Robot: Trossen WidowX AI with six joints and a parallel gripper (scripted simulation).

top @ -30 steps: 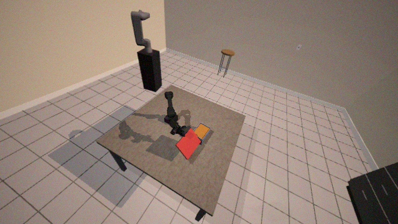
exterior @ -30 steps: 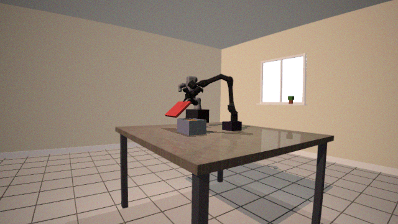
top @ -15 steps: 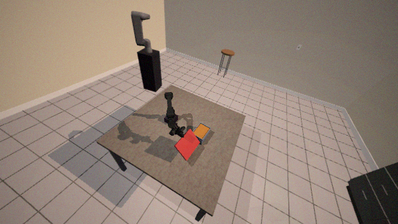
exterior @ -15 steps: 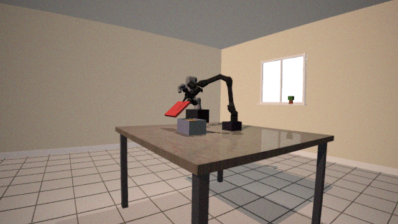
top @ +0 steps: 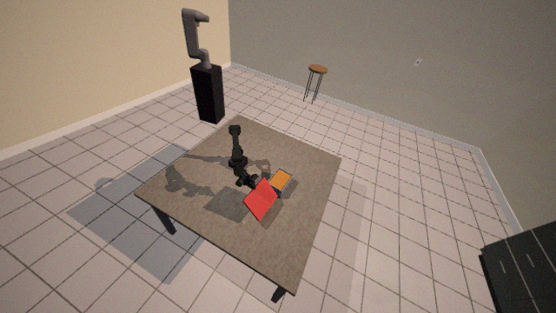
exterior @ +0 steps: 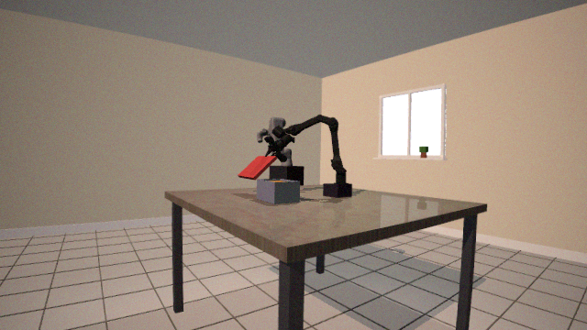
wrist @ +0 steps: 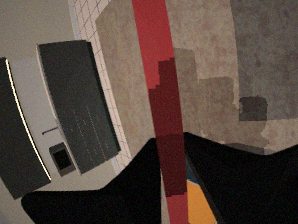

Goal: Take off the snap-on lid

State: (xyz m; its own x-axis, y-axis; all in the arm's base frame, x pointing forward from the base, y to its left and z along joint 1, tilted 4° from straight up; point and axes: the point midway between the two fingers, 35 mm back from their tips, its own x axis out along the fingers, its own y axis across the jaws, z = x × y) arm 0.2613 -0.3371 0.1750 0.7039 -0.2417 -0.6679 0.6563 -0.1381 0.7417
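Now: the red lid 6 cm ahead of my gripper tip, 2 cm to the right of it and 5 cm below it. The rest, counted from my gripper tip: grey-blue storage box: 14 cm ahead, 24 cm to the left, 17 cm below.
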